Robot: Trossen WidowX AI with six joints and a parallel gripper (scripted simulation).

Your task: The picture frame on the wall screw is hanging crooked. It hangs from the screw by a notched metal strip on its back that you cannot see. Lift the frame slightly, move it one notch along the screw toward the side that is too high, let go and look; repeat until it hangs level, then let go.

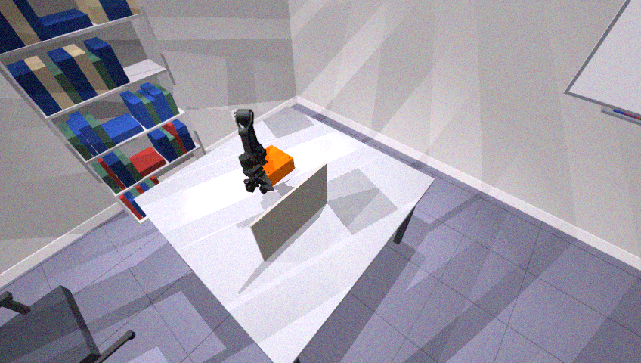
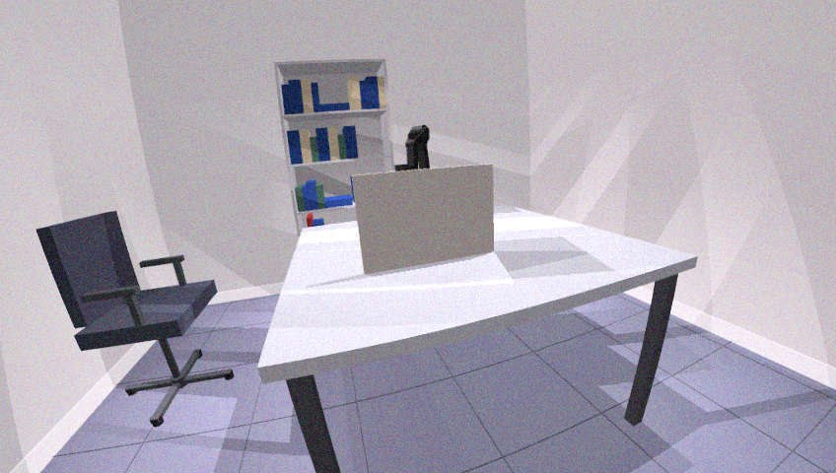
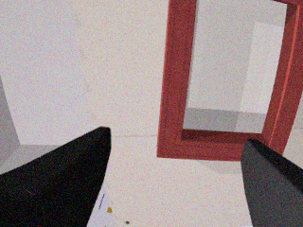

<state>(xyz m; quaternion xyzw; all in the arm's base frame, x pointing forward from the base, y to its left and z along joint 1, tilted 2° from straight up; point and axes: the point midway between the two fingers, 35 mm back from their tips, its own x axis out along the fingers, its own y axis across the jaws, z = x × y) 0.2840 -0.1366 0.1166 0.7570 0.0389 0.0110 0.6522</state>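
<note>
The red picture frame is 130 mm ahead of my gripper tip, 50 mm below it and 10 mm to the left of it. The rest, counted from my gripper tip: beige wall panel 140 mm ahead, 70 mm below, 10 mm to the left.
</note>
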